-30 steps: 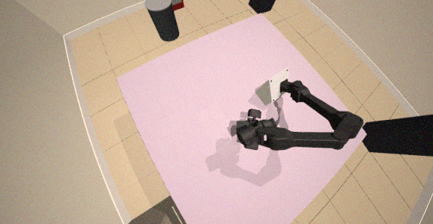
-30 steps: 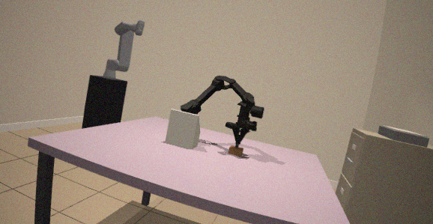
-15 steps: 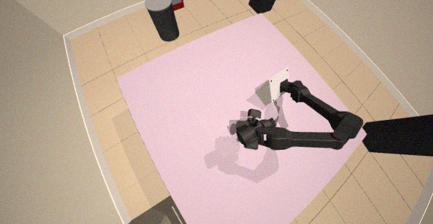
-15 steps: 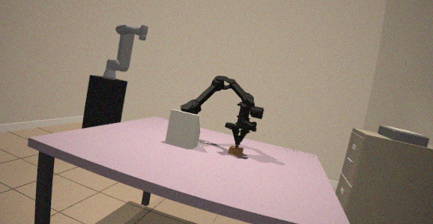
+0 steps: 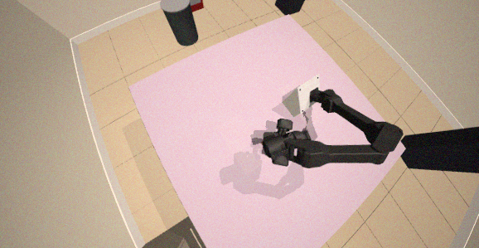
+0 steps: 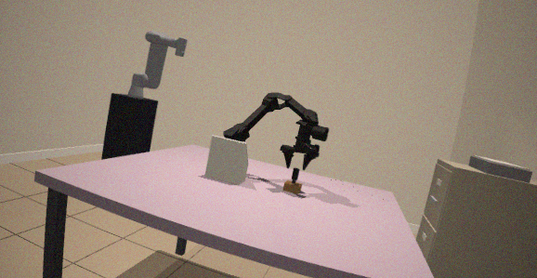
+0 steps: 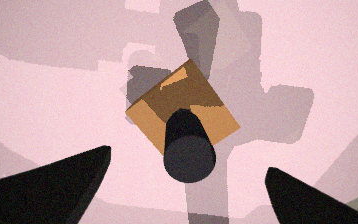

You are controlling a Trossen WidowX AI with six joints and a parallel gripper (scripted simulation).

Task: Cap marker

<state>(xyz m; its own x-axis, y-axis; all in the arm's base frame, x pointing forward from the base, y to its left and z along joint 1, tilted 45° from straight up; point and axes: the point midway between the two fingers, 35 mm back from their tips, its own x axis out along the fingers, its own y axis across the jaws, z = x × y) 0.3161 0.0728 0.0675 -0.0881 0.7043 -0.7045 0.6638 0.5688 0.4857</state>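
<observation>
Right now the marker cap is 2 cm below my gripper tip.
</observation>
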